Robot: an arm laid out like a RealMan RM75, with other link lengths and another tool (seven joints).
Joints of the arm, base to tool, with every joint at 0 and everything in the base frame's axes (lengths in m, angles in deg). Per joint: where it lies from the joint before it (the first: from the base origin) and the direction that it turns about. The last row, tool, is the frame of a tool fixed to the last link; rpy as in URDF.
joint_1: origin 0 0 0.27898 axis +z
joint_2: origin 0 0 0 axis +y
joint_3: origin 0 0 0.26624 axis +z
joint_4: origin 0 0 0 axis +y
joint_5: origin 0 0 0.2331 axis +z
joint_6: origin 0 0 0 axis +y
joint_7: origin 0 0 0.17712 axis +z
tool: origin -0.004 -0.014 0.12 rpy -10.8 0 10.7
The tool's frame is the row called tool.
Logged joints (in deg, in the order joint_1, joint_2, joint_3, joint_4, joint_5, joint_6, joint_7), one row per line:
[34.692 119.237 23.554 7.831 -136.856 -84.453 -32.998]
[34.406 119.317 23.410 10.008 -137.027 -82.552 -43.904]
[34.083 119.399 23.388 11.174 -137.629 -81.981 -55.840]
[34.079 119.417 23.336 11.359 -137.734 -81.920 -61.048]
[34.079 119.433 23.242 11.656 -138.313 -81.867 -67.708]
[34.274 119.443 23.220 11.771 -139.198 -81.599 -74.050]
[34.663 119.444 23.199 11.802 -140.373 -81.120 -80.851]
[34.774 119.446 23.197 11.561 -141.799 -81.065 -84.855]
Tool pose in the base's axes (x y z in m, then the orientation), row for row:
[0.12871 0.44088 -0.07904 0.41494 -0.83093 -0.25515 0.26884]
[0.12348 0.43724 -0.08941 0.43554 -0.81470 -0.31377 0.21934]
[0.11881 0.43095 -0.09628 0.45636 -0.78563 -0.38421 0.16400]
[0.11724 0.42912 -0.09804 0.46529 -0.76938 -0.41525 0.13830]
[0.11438 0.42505 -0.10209 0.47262 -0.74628 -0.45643 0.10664]
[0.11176 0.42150 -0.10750 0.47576 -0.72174 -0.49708 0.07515]
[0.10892 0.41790 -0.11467 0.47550 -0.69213 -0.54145 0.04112]
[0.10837 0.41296 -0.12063 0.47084 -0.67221 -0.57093 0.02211]
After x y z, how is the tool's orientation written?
As a quaternion, w x y z.
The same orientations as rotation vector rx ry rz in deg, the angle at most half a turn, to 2 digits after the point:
[-119.61 -36.73 38.70]
[-116.17 -44.74 31.28]
[-110.98 -54.27 23.17]
[-108.25 -58.43 19.46]
[-104.66 -64.01 14.96]
[-101.08 -69.62 10.52]
[-96.94 -75.84 5.76]
[-94.35 -80.13 3.10]

